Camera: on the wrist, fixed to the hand. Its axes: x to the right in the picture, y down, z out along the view.
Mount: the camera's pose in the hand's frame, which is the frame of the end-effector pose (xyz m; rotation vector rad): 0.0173 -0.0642 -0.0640 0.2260 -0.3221 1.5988
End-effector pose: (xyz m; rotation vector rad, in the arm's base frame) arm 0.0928 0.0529 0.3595 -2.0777 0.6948 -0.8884
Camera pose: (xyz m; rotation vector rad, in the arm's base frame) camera 0.0654 0.0496 0.4476 -0.8509 1.5474 0.2817
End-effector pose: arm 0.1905 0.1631 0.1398 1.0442 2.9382 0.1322
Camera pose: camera 0.1336 0.1197 0.1982 2.7095 1.2112 -0.3193
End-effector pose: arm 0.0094 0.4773 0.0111 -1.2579 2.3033 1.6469
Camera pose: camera 0.0636 0.4088 -0.0187 -0.9193 -2.3409 -0.9979
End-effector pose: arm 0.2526 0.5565 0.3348 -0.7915 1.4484 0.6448
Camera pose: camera 0.2655 0.4656 0.3254 0.8263 1.5877 1.6226
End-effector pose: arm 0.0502 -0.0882 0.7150 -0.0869 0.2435 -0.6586
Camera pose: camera 0.0091 -0.1496 0.6597 0.2164 -0.1157 0.9202
